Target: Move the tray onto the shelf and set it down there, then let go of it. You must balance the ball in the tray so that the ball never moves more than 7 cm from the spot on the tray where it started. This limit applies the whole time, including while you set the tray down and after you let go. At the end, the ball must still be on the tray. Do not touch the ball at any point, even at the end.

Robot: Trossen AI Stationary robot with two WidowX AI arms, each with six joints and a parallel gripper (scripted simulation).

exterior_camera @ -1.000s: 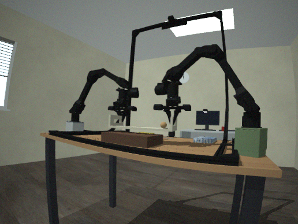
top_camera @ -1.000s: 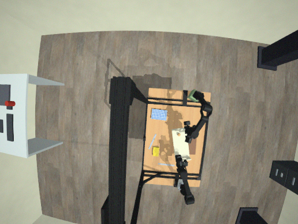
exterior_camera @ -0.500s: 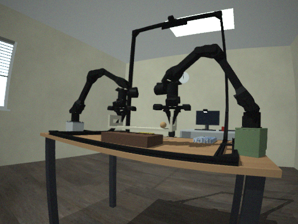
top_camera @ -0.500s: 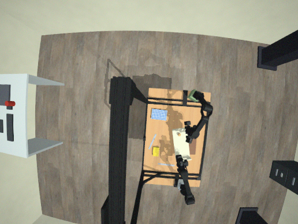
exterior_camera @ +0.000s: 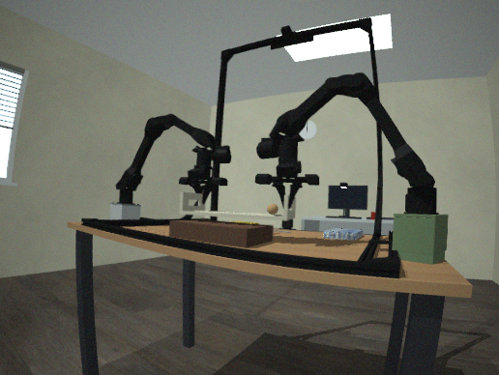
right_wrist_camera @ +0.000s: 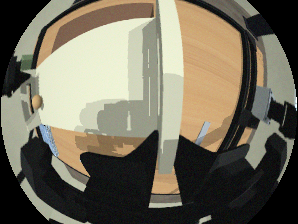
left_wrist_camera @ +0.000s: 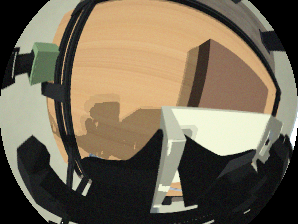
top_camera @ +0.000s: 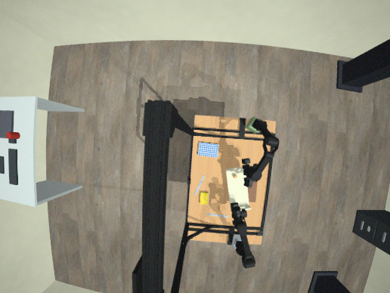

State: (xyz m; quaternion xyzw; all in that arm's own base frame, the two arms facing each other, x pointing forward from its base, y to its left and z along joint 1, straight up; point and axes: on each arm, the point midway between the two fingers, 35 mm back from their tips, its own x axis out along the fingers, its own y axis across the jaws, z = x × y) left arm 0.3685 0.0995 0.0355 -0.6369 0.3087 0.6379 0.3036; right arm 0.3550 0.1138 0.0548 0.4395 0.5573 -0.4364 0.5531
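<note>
The orange ball lies 80 mm to the right of my left hand, 60 mm behind it and 40 mm below it. The rest, counted from my left hand: white tray (180 mm to the right, 40 mm below, 20 mm behind); shelf (180 mm to the right, 100 mm below, 70 mm ahead).
</note>
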